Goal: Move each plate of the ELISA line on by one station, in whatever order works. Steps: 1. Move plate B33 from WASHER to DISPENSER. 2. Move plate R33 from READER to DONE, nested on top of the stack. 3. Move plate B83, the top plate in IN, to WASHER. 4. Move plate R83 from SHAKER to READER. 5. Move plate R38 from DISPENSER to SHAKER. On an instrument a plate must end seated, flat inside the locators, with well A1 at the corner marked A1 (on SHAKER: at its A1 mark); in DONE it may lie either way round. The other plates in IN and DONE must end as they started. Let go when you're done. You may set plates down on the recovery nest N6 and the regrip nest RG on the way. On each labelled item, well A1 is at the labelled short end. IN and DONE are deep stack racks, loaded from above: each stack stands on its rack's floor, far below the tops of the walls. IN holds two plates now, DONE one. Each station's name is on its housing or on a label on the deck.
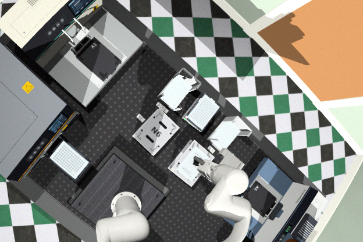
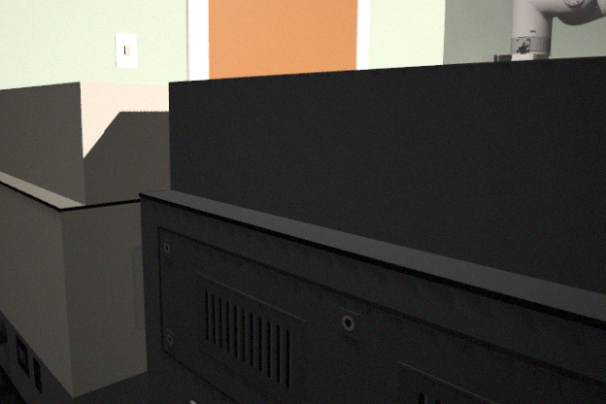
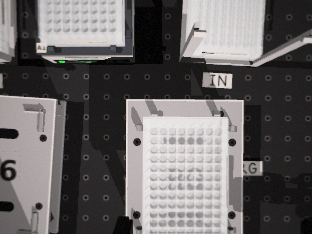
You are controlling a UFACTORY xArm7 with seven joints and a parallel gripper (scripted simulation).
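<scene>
Right now my hand is 160 mm above the regrip nest RG. The rest, counted from my hand: dark reader nest: 400 mm to the left, 310 mm behind, 110 mm below; N6 nest: 200 mm to the left, 180 mm below.
</scene>
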